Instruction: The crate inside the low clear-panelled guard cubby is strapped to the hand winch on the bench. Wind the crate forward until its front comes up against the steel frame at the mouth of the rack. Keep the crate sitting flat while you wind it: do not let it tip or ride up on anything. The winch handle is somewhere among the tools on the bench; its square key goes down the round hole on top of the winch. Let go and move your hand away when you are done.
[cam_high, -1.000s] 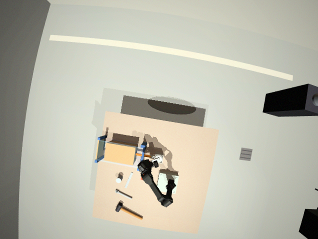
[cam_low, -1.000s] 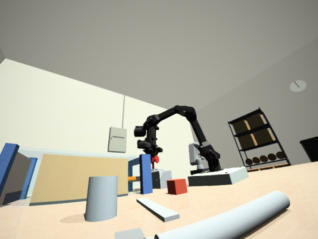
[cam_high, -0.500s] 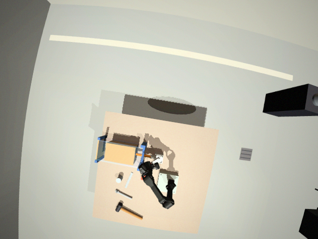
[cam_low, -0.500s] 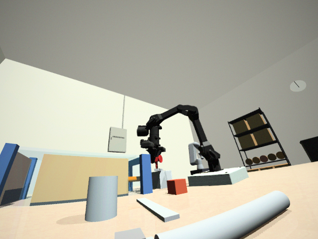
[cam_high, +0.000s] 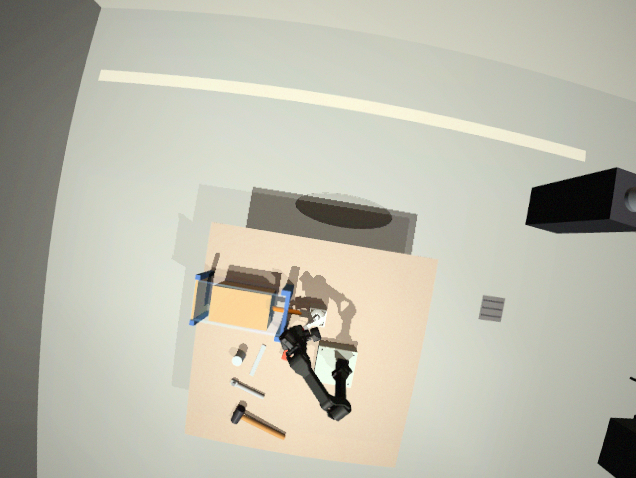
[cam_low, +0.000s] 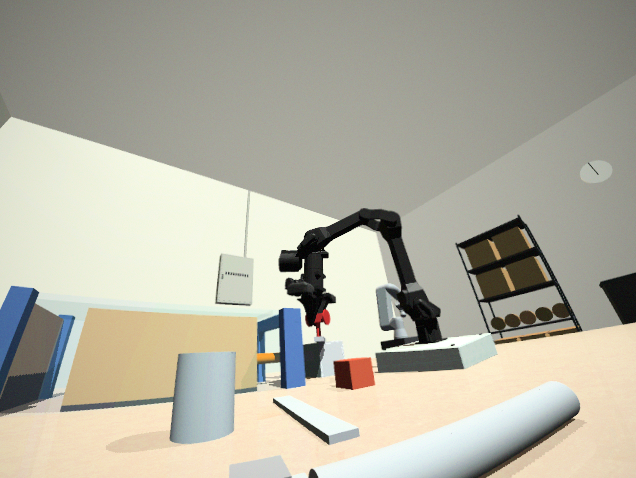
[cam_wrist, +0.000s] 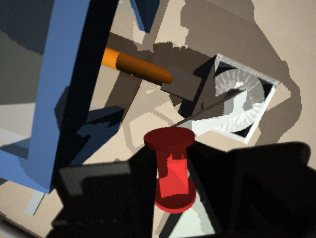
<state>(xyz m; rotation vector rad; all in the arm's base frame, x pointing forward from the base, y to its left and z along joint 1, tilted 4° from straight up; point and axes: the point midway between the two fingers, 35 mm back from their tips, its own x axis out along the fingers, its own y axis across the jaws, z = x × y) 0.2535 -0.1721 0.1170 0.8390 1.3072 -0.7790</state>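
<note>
The winch crank handle is 30 mm behind my gripper tip, 20 mm to the right of it and 30 mm below it. The rest, counted from my gripper tip: winch (80 mm behind, 80 mm to the right, 100 mm below); blue frame (90 mm ahead, 60 mm to the right, 20 mm below); red knob (10 mm behind, 10 mm to the left).
</note>
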